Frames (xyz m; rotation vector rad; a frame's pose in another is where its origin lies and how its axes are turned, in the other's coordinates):
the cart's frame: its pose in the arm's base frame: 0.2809 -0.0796 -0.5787 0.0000 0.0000 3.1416
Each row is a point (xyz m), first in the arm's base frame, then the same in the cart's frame.
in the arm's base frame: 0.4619 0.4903 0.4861
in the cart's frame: -0.1810 -0.5699 1.0648
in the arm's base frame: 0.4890 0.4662 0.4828
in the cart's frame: -0.2081 -0.5458 1.0615
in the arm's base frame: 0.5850 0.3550 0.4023
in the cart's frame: -0.3041 -0.4346 0.9810
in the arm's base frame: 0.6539 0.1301 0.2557
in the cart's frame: -0.3730 -0.2097 0.8344
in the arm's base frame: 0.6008 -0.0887 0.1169
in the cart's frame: -0.3199 0.0091 0.6956
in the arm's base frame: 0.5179 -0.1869 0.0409
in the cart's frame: -0.2370 0.1073 0.6196
